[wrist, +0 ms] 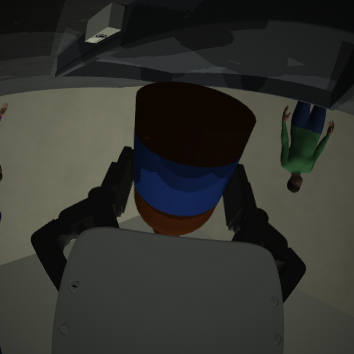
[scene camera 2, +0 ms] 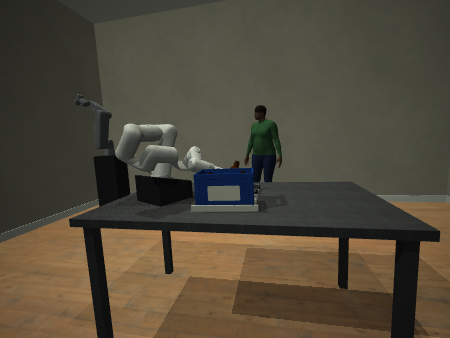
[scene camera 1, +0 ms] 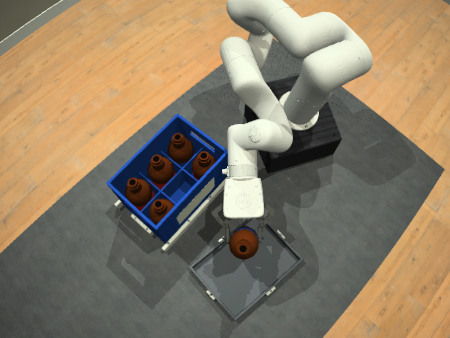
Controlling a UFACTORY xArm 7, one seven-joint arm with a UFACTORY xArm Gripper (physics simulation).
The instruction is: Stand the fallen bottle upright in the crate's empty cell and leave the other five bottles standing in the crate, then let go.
Path:
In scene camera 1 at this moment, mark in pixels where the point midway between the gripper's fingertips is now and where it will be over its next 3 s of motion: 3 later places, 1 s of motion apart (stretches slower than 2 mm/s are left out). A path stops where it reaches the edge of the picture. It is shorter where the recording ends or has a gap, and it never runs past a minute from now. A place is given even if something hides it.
The gripper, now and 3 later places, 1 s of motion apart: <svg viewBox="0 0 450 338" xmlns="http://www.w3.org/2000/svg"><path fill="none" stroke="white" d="M244 242L245 241L248 224L247 220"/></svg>

